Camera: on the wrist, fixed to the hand. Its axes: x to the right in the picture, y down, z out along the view.
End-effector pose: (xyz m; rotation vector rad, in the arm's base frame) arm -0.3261 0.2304 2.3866 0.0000 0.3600 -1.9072
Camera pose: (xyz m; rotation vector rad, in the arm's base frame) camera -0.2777 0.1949 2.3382 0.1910 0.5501 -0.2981
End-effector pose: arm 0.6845 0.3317 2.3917 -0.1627 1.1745 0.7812
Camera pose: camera 0.6240 0.3774 2.3779 0.5150 1.2138 2.3529
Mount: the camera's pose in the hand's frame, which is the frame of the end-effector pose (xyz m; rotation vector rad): 0.0234 0.0675 -0.0290 -0.3206 0.1869 1.5611
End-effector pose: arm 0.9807 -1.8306 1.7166 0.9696 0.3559 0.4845
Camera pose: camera 0.9704 -1.7658 1.7571 0.7250 -0.4066 1.9811
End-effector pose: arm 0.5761 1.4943 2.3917 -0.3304 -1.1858 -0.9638
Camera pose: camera 0.6479 1.5031 2.4184 -1.1557 -0.3096 0.2243
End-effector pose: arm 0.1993 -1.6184 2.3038 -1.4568 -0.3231 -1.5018
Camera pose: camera 0.2379 -1.6833 2.2885 -1.1783 1.0186 -0.3483
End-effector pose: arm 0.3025 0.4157 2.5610 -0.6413 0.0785 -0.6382
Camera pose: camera 0.3497 0.4284 2.5014 -0.6282 0.7798 0.8471
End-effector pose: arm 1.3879 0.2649 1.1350 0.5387 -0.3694 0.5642
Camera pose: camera 1.3718 0.3391 1.1482 -0.2357 -0.6557 1.9932
